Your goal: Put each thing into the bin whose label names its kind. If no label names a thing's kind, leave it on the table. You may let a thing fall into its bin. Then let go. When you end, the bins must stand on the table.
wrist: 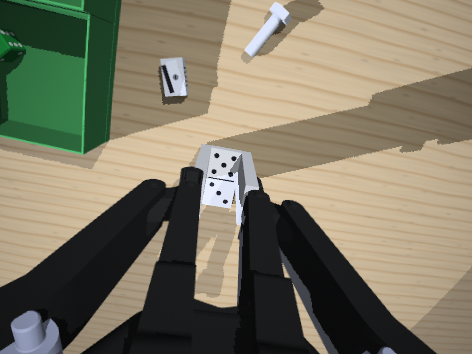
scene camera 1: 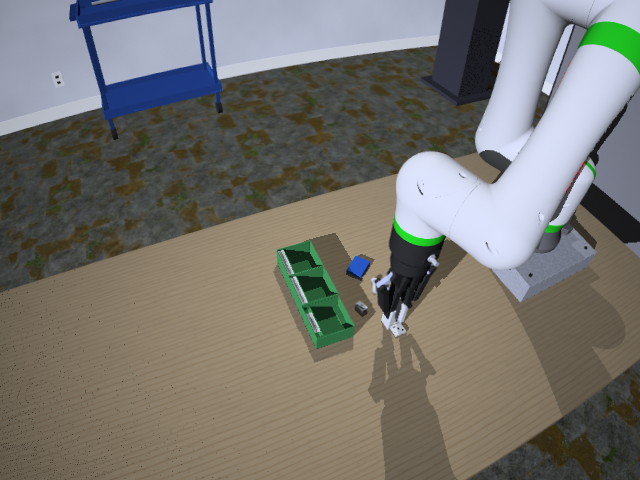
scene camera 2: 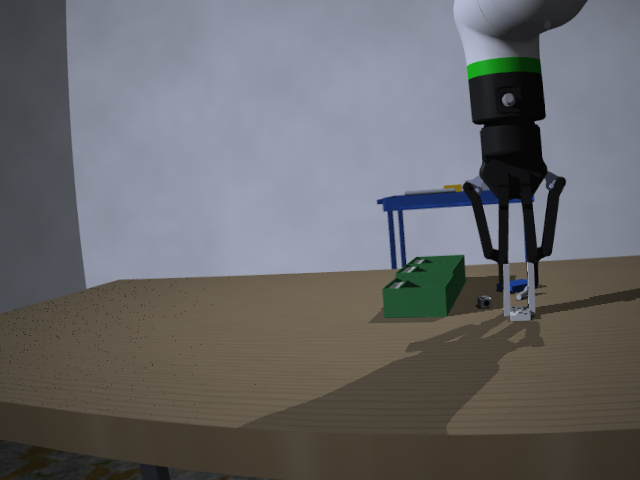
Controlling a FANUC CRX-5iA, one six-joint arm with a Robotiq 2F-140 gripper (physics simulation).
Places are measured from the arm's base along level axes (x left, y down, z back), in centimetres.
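Pixels of known places: gripper, fingertip midpoint: (wrist: 223,163) (scene camera 1: 392,321) (scene camera 2: 519,313).
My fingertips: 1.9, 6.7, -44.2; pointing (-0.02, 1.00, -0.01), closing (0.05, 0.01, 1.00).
Ahead of a thing's pixels: the offset from my fingertips to its middle, as dx, dy, dz. Level surfaces: height alone.
A white domino with black pips {+1.2, -0.3, -0.1} (scene camera 1: 398,329) (scene camera 2: 520,314) (wrist: 220,175) is between the two light finger pads, at or very close to the table top. My gripper (scene camera 1: 394,318) (scene camera 2: 519,311) (wrist: 223,163) points down and is shut on it. A silver pencil sharpener {-6.2, -0.5, -4.3} (scene camera 1: 361,308) (scene camera 2: 484,302) (wrist: 174,77) lies between the bins and the gripper. A pale bolt {-9.9, -0.4, +1.7} (scene camera 1: 374,287) (scene camera 2: 522,295) (wrist: 265,35) lies behind the gripper. A blue block-like thing {-16.5, -0.4, +1.2} (scene camera 1: 358,266) (scene camera 2: 516,285) lies farther back. Three joined green bins {-13.7, -2.2, -12.3} (scene camera 1: 336,338) (scene camera 2: 415,302) (wrist: 97,100) stand on the table; their labels are unreadable here. A green die {-7.0, -1.4, -15.9} (wrist: 9,46) is in the nearest bin.
The wooden table {dy +0.1} (scene camera 1: 206,361) (scene camera 2: 310,361) carries the bins and loose things. The robot's grey base plate (scene camera 1: 558,273) is at the right in scene camera 1. A blue cart (scene camera 1: 162,87) (scene camera 2: 429,202) stands beyond the table, near the wall.
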